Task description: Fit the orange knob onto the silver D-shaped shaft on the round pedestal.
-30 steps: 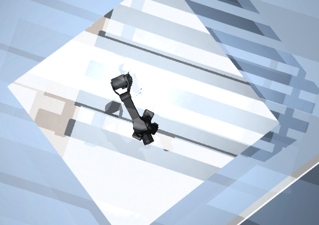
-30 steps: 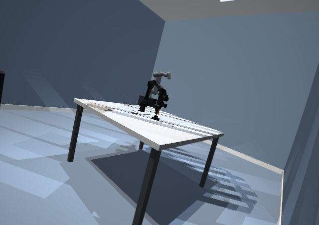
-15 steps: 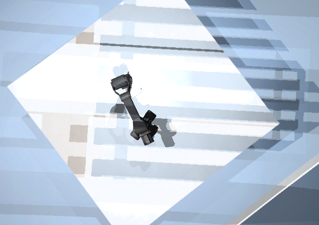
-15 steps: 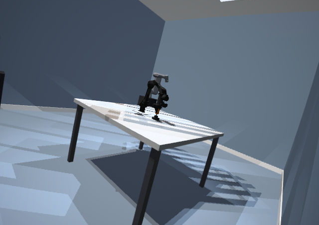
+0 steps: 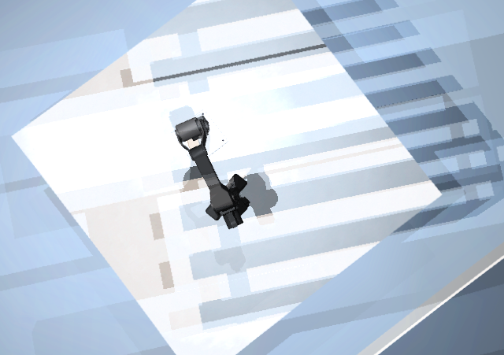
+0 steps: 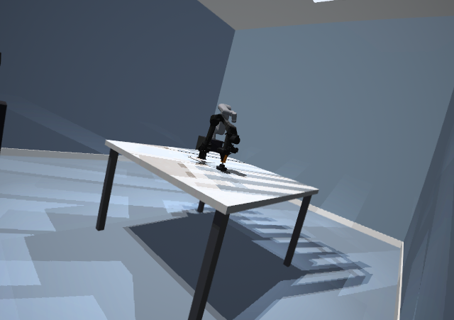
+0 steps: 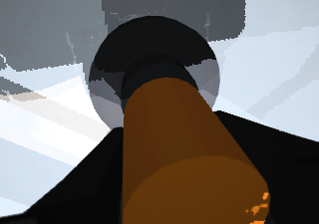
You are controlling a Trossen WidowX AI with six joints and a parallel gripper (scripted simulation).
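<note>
The orange knob lies 30 mm above my gripper tip. Round my gripper tip: dark round pedestal: 40 mm below.
</note>
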